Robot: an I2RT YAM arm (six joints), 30 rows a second.
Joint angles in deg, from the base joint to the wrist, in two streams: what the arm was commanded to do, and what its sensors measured. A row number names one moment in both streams.
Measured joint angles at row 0: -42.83, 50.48, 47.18, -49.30, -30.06, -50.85
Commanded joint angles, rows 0 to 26: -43.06, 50.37, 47.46, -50.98, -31.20, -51.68; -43.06, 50.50, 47.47, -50.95, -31.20, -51.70; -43.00, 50.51, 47.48, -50.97, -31.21, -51.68; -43.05, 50.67, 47.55, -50.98, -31.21, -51.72; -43.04, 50.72, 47.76, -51.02, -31.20, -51.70; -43.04, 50.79, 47.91, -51.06, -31.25, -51.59; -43.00, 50.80, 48.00, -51.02, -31.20, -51.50; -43.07, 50.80, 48.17, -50.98, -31.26, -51.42; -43.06, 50.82, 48.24, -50.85, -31.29, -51.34; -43.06, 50.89, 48.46, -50.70, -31.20, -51.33; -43.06, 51.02, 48.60, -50.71, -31.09, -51.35; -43.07, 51.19, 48.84, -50.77, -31.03, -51.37; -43.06, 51.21, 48.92, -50.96, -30.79, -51.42; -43.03, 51.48, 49.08, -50.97, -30.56, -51.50; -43.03, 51.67, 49.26, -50.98, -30.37, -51.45; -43.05, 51.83, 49.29, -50.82, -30.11, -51.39; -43.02, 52.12, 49.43, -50.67, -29.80, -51.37; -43.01, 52.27, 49.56, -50.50, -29.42, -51.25; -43.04, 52.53, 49.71, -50.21, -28.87, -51.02; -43.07, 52.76, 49.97, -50.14, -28.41, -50.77; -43.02, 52.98, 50.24, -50.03, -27.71, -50.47; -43.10, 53.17, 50.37, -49.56, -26.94, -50.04; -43.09, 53.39, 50.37, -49.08, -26.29, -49.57; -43.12, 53.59, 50.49, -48.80, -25.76, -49.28; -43.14, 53.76, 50.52, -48.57, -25.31, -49.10; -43.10, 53.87, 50.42, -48.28, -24.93, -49.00; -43.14, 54.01, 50.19, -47.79, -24.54, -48.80
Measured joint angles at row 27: -42.83, 53.67, 48.73, -48.40, -26.57, -50.24
